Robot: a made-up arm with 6 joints.
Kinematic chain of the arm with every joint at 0, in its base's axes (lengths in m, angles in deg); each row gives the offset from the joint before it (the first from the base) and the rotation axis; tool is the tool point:
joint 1: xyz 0 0 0.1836 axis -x
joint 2: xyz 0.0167 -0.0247 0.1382 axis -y
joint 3: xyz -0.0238 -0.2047 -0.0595 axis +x
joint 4: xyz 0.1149 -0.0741 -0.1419 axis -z
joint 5: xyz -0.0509 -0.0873 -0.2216 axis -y
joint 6: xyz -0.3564 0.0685 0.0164 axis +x
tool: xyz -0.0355 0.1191 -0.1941
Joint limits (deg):
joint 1: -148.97..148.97
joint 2: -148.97..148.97
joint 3: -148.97..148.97
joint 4: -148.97..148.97
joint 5: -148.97..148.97
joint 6: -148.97..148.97
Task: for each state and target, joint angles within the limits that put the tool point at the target. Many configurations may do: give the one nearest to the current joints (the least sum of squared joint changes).
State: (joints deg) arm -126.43 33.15 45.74 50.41 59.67 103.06
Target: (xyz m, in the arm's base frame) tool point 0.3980 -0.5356 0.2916
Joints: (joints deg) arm -139.22 71.58 55.57 83.24 80.52 86.69
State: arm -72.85 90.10 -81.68 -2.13 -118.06 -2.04
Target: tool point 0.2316 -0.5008 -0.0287
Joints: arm -78.49 83.01 -84.86 0.57 -148.97 32.02
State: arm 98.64 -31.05 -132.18 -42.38 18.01 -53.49
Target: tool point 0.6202 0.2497 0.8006
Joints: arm 66.81 -63.71 -126.11 -54.10 13.75 -60.30
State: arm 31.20 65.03 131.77 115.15 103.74 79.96
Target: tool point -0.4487 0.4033 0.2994
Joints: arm 7.64 110.84 148.97 126.50 122.41 71.58
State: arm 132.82 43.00 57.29 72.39 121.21 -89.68
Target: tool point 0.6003 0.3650 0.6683
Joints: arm 148.97 53.17 10.61 62.97 134.68 -83.29
